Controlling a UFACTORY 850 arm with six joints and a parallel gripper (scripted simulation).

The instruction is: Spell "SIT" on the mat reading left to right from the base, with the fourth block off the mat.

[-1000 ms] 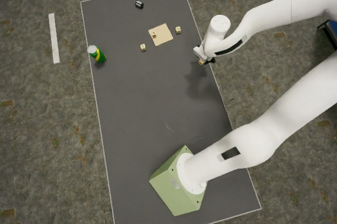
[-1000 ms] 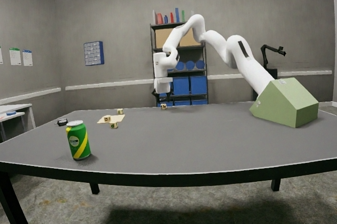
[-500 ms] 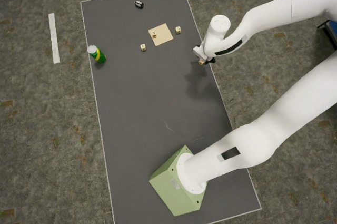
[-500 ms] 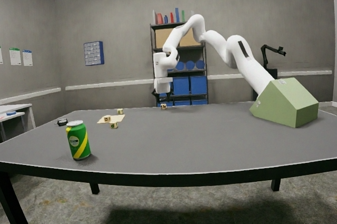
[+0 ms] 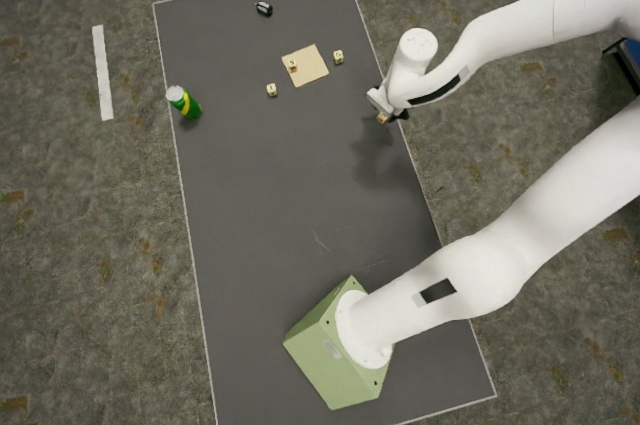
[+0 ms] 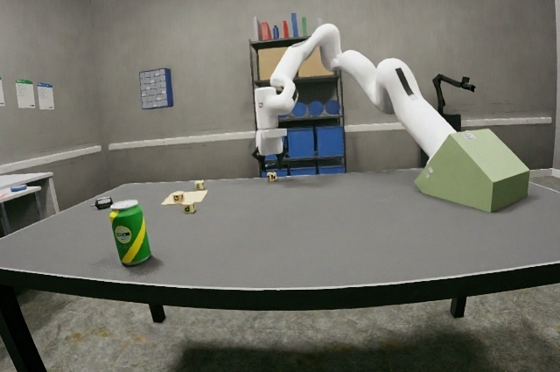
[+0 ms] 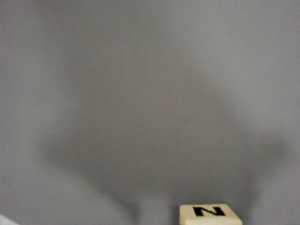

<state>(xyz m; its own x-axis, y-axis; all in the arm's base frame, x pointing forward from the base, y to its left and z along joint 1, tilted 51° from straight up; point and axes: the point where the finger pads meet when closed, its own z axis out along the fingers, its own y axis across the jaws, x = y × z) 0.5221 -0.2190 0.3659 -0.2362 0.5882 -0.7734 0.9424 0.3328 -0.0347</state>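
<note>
Now: the tan mat 33 cm ahead of my hand, 14 cm to the left of it and 5 cm below it. The rest, counted from my hand: small black object 64 cm ahead, 17 cm to the left, 4 cm below; then yellow can 59 cm to the left, 37 cm ahead, 1 cm above.
</note>
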